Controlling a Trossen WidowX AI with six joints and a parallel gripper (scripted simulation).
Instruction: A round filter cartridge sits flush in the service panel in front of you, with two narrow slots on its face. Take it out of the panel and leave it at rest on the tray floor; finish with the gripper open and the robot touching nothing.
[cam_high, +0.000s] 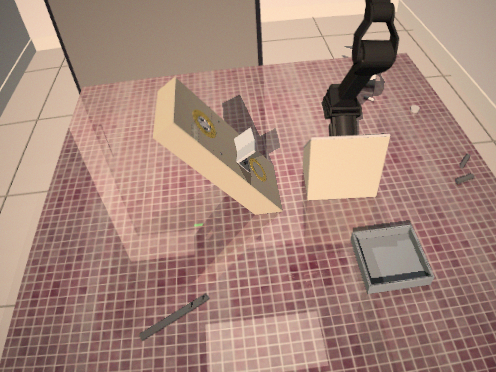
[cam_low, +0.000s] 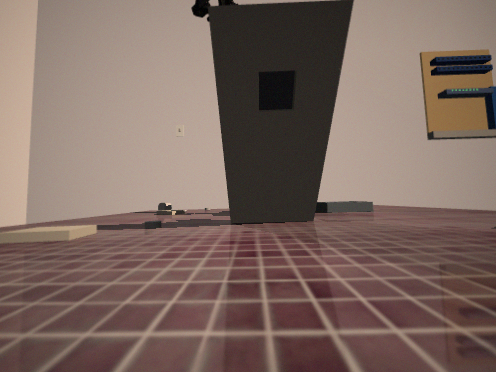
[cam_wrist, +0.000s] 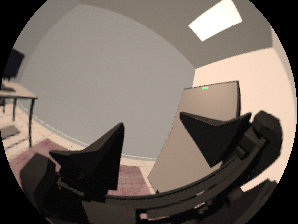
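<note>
The round filter cartridge lies 50 cm below my gripper tip, 21 cm ahead of it and 18 cm to the left of it. From my gripper tip the other things lie so: beige service panel 58 cm below, 18 cm to the left, 17 cm ahead; then grey tray 73 cm below, 42 cm to the left, 23 cm behind.
</note>
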